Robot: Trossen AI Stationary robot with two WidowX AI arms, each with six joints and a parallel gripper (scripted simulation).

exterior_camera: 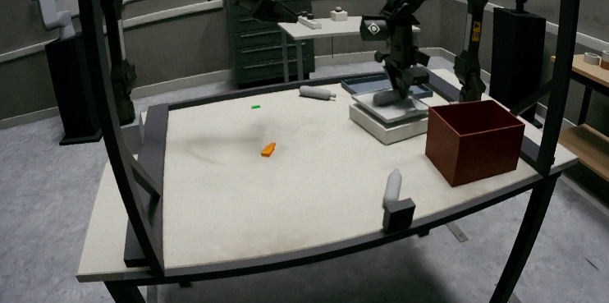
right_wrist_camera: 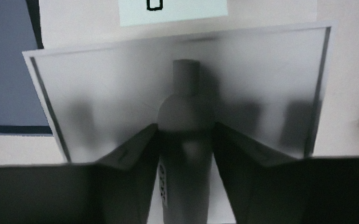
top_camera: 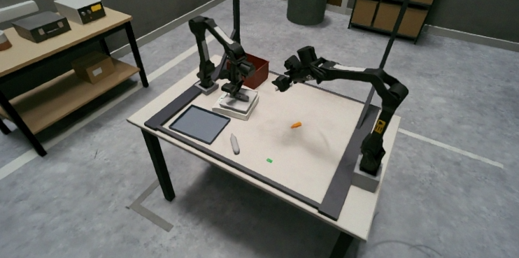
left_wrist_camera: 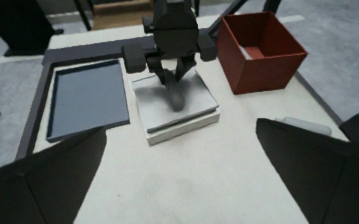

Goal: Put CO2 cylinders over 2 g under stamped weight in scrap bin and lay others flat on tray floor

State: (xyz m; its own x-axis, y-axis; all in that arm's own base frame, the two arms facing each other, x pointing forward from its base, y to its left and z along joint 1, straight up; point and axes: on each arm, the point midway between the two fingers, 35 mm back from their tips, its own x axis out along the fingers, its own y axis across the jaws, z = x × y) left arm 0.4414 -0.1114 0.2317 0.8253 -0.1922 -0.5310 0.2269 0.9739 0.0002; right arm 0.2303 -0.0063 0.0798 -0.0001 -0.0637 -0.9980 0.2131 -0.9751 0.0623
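The blue-grey tray is 23 cm ahead of my right hand, 3 cm to the right of it and 10 cm below it. Also, from my right hand: small green piece: 18 cm ahead, 37 cm to the left, 11 cm below; red scrap bin: 24 cm behind, 12 cm to the right, 8 cm below; small orange piece: 8 cm behind, 34 cm to the left, 11 cm below.
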